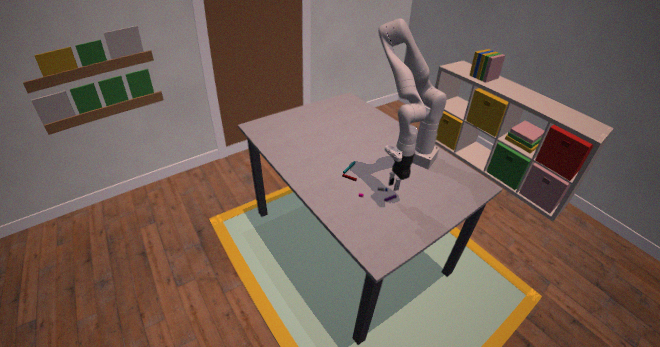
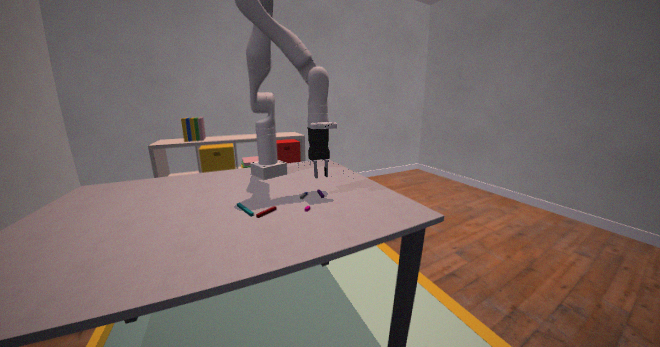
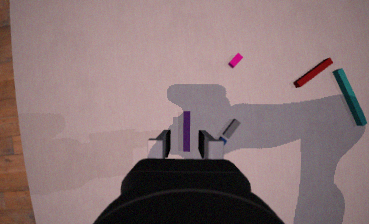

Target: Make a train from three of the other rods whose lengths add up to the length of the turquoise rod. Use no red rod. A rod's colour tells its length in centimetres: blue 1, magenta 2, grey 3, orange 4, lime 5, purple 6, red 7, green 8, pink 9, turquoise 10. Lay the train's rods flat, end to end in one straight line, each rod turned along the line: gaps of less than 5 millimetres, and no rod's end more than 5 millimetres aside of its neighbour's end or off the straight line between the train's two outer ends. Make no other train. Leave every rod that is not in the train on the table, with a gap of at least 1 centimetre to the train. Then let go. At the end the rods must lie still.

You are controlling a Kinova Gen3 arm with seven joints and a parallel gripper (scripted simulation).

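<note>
Now: the purple rod 80 mm below my hand. From my hand the other things lie so: grey rod: 80 mm below, 70 mm to the right; then blue rod: 80 mm below, 50 mm to the right, 20 mm behind; then magenta rod: 100 mm ahead, 90 mm to the right, 80 mm below.
</note>
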